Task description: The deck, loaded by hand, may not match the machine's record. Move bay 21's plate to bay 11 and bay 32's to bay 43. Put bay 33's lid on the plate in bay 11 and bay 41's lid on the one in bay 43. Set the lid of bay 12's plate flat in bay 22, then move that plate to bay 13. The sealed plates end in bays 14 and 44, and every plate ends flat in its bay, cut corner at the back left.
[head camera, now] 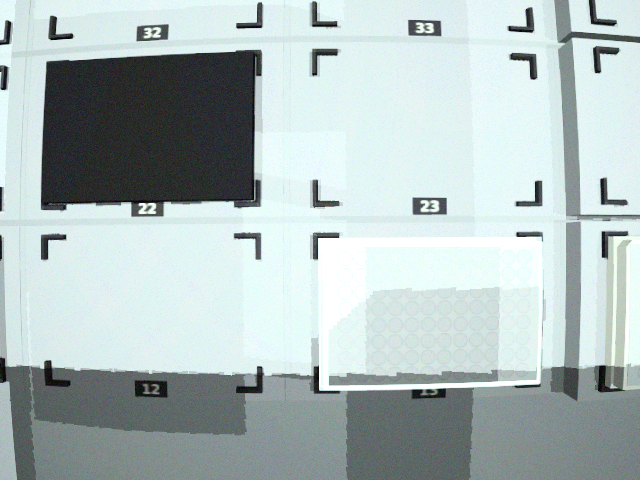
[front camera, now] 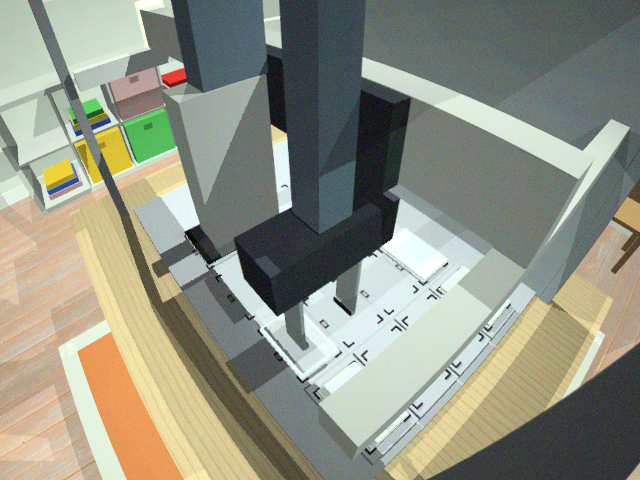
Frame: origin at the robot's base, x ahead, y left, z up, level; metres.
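Seen in the pictures: gripper, between the fingertips: (front camera: 321, 323); robot's base, origin of its link: (front camera: 185, 236).
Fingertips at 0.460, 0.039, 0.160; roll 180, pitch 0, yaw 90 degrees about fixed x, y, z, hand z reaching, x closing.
Observation:
Offsets run from my fingertips to a thing's top centre, as dx, dy, dz. "*": to the spot under its first point.
My gripper (front camera: 321, 326) is open and empty, its two fingers apart near the plate in bay 13. A clear, unlidded plate @(-0.069, +0.004, -0.146) (front camera: 314, 356) (head camera: 431, 330) lies flat in bay 13; its cut corner is not clear. A black lid @(-0.232, +0.111, -0.152) (head camera: 148, 129) lies flat in bay 22 in the head view; the gripper body hides that place in the front view. The black-lidded plate @(-0.396, +0.004, -0.144) (front camera: 202, 242) at bay 11 is partly hidden by the parked stage. A white plate @(-0.068, +0.325, -0.144) (front camera: 416, 253) lies flat at bay 43. Parts of the sealed plates in bay 14 @(* +0.041, +0.002, -0.132) (front camera: 338, 379) (head camera: 617, 315) and bay 44 @(* +0.043, +0.316, -0.132) (front camera: 453, 280) show.
The tall grey pipetting stage (front camera: 232, 170) stands left of the gripper. A long beige beam (front camera: 413, 351) crosses over the deck's near right side and hides parts of bays. A high grey wall (front camera: 465, 170) stands at the back right. More white labware @(* +0.156, +0.005, -0.132) (front camera: 390, 429) shows below the beam.

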